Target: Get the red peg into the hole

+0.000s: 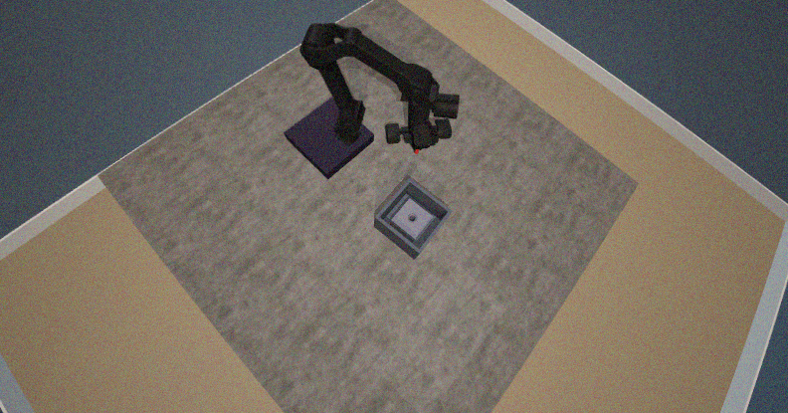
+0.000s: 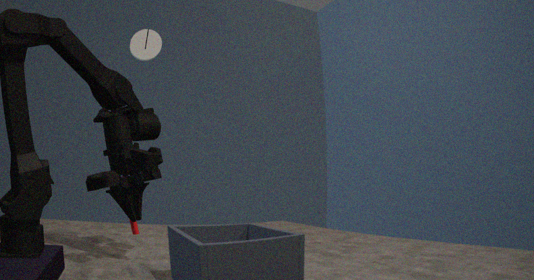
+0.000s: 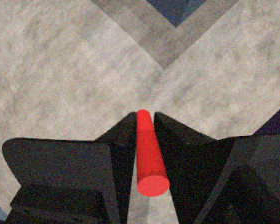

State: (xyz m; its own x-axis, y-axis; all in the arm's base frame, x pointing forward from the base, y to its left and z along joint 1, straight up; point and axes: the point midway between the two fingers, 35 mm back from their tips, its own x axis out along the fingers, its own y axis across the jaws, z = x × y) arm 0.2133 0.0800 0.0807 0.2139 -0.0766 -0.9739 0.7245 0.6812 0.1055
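My gripper tip is 18 cm to the left of the grey box, 12 cm short of it and 6 cm above it. From my gripper tip the other things lie so: red peg (1 cm to the left, 1 cm behind, 1 cm above).
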